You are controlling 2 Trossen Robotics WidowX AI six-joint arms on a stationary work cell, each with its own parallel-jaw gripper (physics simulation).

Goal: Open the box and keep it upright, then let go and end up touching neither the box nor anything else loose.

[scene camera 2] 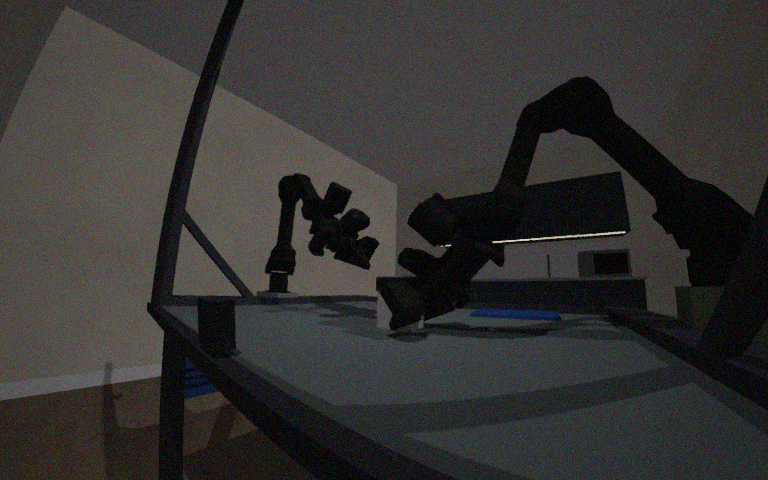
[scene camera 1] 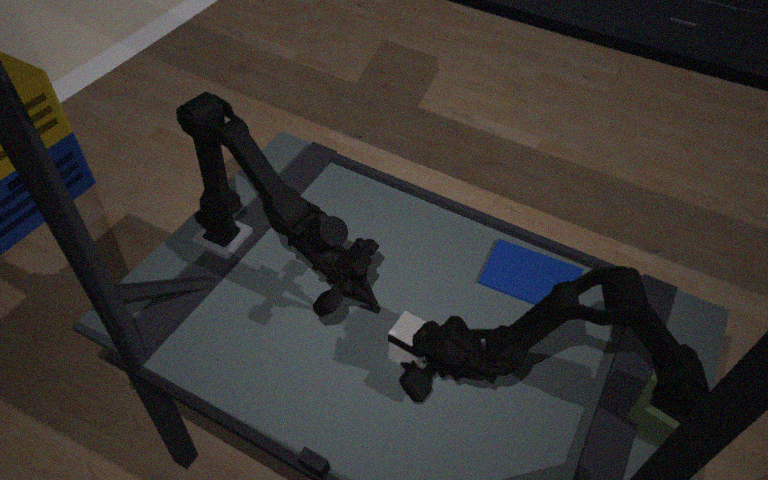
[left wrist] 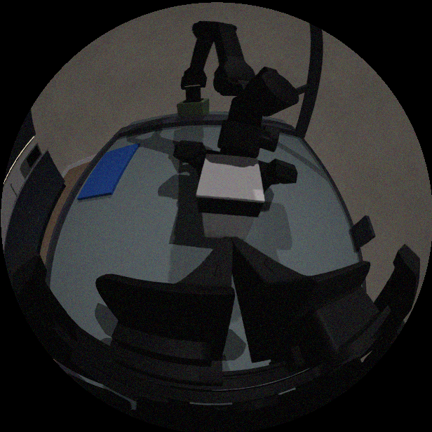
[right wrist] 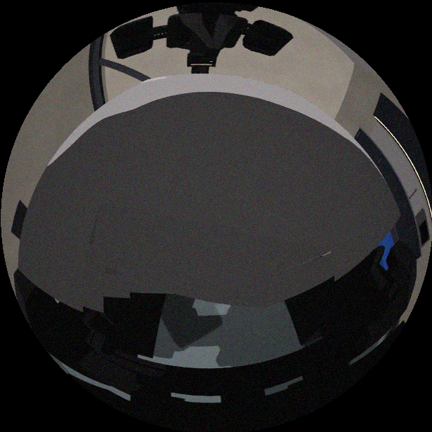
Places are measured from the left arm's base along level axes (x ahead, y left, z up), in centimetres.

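Pixels of known places: left gripper, between the fingertips: [scene camera 2: 368, 267] [scene camera 1: 375, 304]; right gripper, between the fingertips: [scene camera 2: 403, 324]; left arm's base, origin of its link: [scene camera 2: 277, 292] [scene camera 1: 222, 233]; right arm's base, origin of its link: [scene camera 2: 724, 286] [scene camera 1: 672, 401].
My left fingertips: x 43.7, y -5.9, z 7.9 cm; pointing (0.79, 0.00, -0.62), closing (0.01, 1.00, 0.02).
For each thing: its top centre in the pictures, then the offset to it from my left fingertips.
- flat blue panel, centre of its top: [scene camera 1: 531, 275] [scene camera 2: 515, 312] dy +31.5, dx +25.3, dz -10.5 cm
- green block, centre of its top: [scene camera 1: 672, 401] [scene camera 2: 724, 286] dy +9.5, dx +58.0, dz -3.6 cm
- small dark block, centre of its top: [scene camera 2: 217, 297] [scene camera 1: 313, 457] dy -30.8, dx +3.7, dz -5.5 cm
The box [scene camera 1: 406, 324] [scene camera 2: 384, 312] [left wrist: 230, 180] stands upright on the table, with a pale top and a dark band under its closed, level lid. In the right wrist view, the near side of the box [right wrist: 200, 200] fills much of the picture. My right gripper [scene camera 1: 415, 354] [scene camera 2: 408, 316] is low at the box, its fingers on either side of the body and apparently shut on it; the fingertips are hidden by the lid and box. My left gripper [scene camera 1: 377, 309] [scene camera 2: 368, 262] [left wrist: 229, 242] is shut and empty, in the air beside the box, apart from it.
A flat blue panel [scene camera 1: 526, 271] [scene camera 2: 515, 314] [left wrist: 109, 171] lies near the table's far edge. A green block [scene camera 1: 651, 418] [left wrist: 193, 108] is by the right arm's base. A small dark block [scene camera 1: 313, 460] [scene camera 2: 216, 326] is at the near edge. Dark frame posts stand at the sides.
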